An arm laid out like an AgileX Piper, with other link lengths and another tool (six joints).
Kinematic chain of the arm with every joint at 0, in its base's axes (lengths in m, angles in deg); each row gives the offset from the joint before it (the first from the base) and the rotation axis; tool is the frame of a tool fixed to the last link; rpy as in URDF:
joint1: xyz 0 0 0.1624 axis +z
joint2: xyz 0 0 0 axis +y
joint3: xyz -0.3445 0 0.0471 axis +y
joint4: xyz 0.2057 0 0.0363 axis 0.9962 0 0.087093
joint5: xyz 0 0 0 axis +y
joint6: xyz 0.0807 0 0.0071 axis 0.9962 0 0.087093
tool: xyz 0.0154 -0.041 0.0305 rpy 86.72 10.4 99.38
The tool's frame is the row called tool.
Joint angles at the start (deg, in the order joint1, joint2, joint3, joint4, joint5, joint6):
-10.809 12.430 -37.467 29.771 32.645 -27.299
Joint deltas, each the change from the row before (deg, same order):
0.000 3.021 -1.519 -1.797 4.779 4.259
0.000 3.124 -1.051 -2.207 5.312 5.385
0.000 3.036 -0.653 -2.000 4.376 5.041
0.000 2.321 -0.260 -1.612 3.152 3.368
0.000 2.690 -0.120 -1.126 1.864 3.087
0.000 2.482 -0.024 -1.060 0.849 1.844
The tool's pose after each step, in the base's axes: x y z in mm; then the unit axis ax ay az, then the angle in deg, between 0 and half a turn. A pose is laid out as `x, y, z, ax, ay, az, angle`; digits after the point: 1 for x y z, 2 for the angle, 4 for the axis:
-37.9, -4.0, 433.8, 0.4567, 0.6917, 0.5595, 128.64
-24.5, -6.4, 428.2, 0.4930, 0.6869, 0.5341, 135.89
-12.8, -9.6, 421.5, 0.5303, 0.6780, 0.5090, 142.35
-4.6, -12.3, 415.5, 0.5584, 0.6724, 0.4860, 146.92
5.0, -15.6, 410.8, 0.5853, 0.6625, 0.4675, 150.89
14.1, -18.9, 407.9, 0.6046, 0.6571, 0.4502, 153.48

